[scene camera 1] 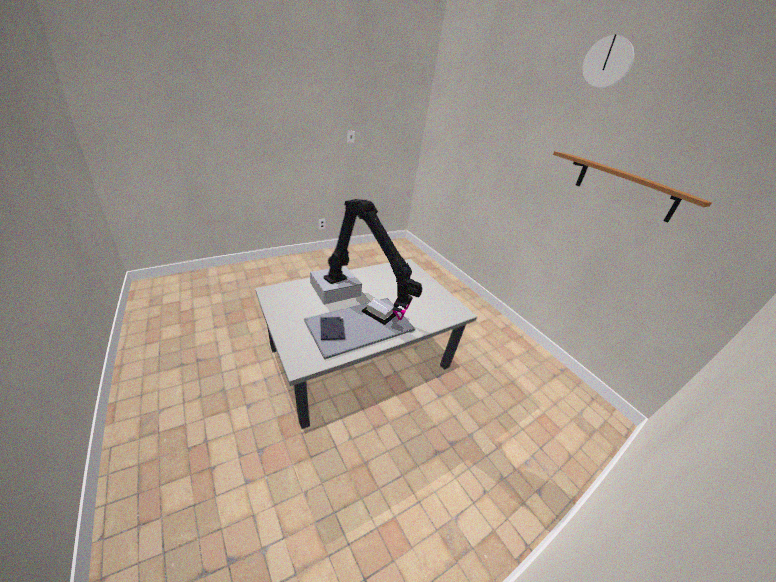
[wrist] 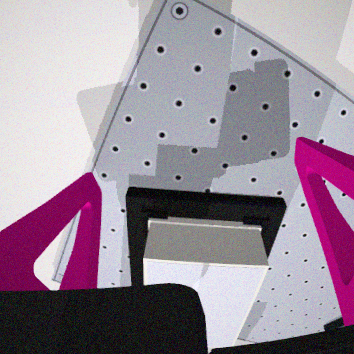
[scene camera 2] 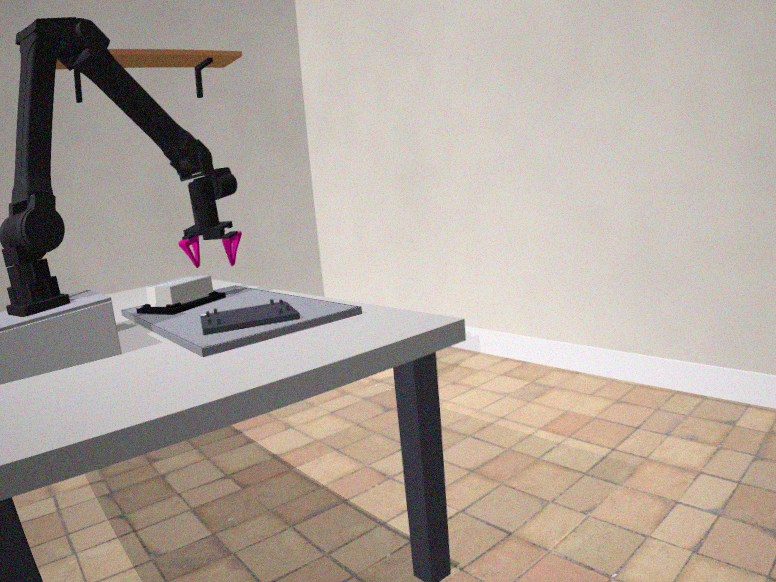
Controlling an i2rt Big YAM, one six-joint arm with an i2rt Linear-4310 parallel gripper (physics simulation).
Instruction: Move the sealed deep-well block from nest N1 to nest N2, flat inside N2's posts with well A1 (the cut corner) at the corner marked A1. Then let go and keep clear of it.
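Seen in the pictures: gripper, between the fingertips: (scene camera 1: 402,314) (wrist: 193,165) (scene camera 2: 215,266); arm's base, origin of its link: (scene camera 1: 335,278) (scene camera 2: 38,308).
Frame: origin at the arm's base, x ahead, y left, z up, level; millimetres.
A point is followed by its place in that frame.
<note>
The white deep-well block (scene camera 1: 379,307) @[x 342, y 62, z -20 mm] (scene camera 2: 191,290) @[x 340, y 35, z -40 mm] (wrist: 205,245) @[x 396, y 89, z -35 mm] sits in the black nest N1 (scene camera 2: 181,307) @[x 293, y 6, z -64 mm] (wrist: 205,196) @[x 414, y 95, z -66 mm]. Nest N2 (scene camera 1: 332,328) @[x 302, y -222, z -61 mm] (scene camera 2: 250,316) @[x 281, y -243, z -62 mm], dark grey with small upright posts, holds no block. My gripper (scene camera 1: 401,311) @[x 467, y 121, z -11 mm] (scene camera 2: 216,265) @[x 467, y 121, z -11 mm] (wrist: 193,165) @[x 467, y 121, z -11 mm] is open and empty, its magenta fingers pointing down above the N1 end of the board. In the wrist view the fingers stand wide on the left and right of the block, with the fingertips beyond its far end. The gripper body hides the block's near end. The cut corner and the A1 mark cannot be made out.
Both nests stand on a grey perforated board (scene camera 1: 363,338) @[x 441, y -126, z -73 mm] (scene camera 2: 203,350) @[x 145, y -298, z -77 mm] (wrist: 150,110) @[x 464, y 148, z -73 mm] on the table (scene camera 1: 285,313) @[x 37, y -354, z -87 mm] (scene camera 2: 188,400) @[x 28, y -439, z -86 mm]. The arm's grey base box (scene camera 1: 341,291) @[x 107, y -29, z -19 mm] (scene camera 2: 56,341) @[x -13, y -115, z -42 mm] stands behind the board. N2's raised posts are beside N1. A wooden rail (scene camera 1: 629,178) (scene camera 2: 181,58) is on the wall.
</note>
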